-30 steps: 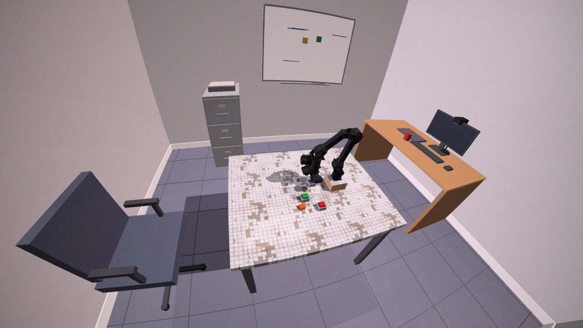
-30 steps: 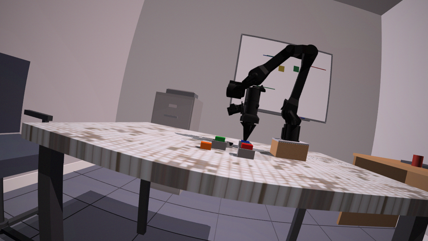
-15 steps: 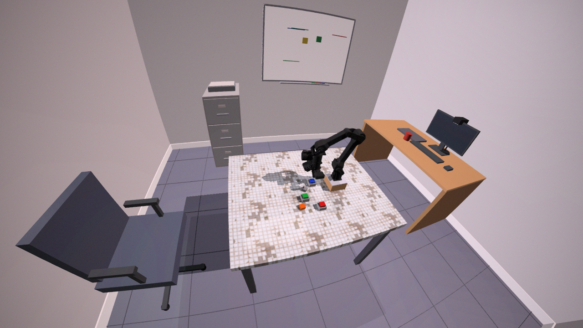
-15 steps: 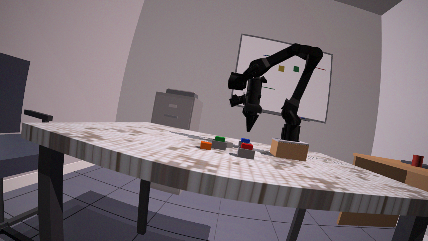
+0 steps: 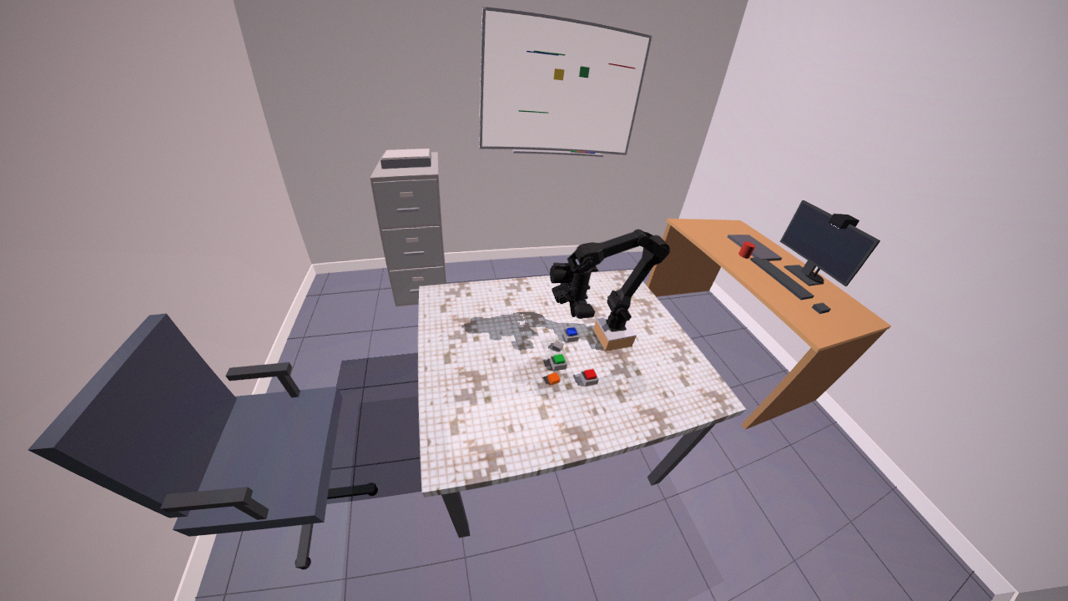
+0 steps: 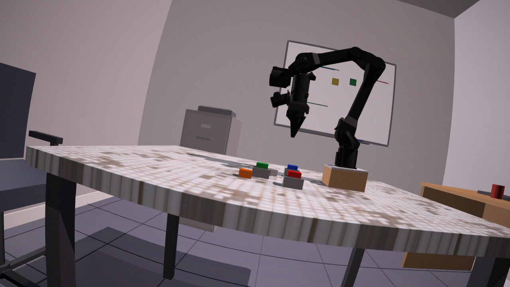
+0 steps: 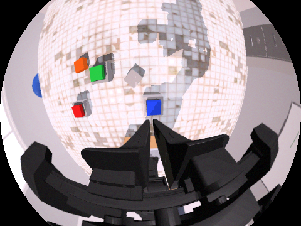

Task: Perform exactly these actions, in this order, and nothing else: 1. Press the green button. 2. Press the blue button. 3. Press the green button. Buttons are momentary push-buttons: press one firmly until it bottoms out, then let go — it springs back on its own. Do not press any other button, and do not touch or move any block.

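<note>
My gripper tip is 70 mm short of the green button, 110 mm to the right of it and 100 mm above it. From my gripper tip the other things lie so: small grey block: 50 mm ahead, 30 mm to the left, 120 mm below; then blue button: 20 mm behind, 10 mm to the right, 100 mm below; then red button: 20 mm behind, 200 mm to the left, 100 mm below.
</note>
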